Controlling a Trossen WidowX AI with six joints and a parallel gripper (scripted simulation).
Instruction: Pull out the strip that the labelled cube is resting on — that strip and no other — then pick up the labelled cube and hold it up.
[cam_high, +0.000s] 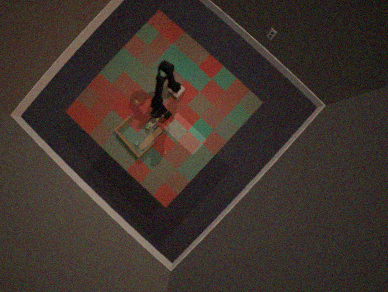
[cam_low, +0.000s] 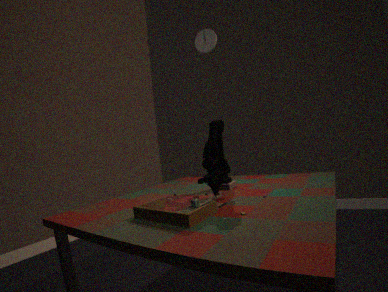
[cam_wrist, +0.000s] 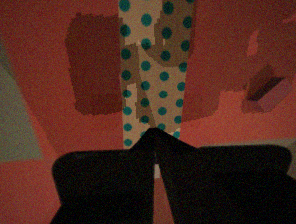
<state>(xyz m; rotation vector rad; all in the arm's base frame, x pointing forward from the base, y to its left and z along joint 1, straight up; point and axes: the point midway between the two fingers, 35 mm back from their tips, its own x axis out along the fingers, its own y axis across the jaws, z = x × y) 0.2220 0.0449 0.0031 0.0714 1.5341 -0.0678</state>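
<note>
Right now the dotted strip is 9 cm ahead of my gripper tip and 1 cm to the right of it. Round my gripper tip: purplish block (11 cm to the right, 3 cm ahead).
</note>
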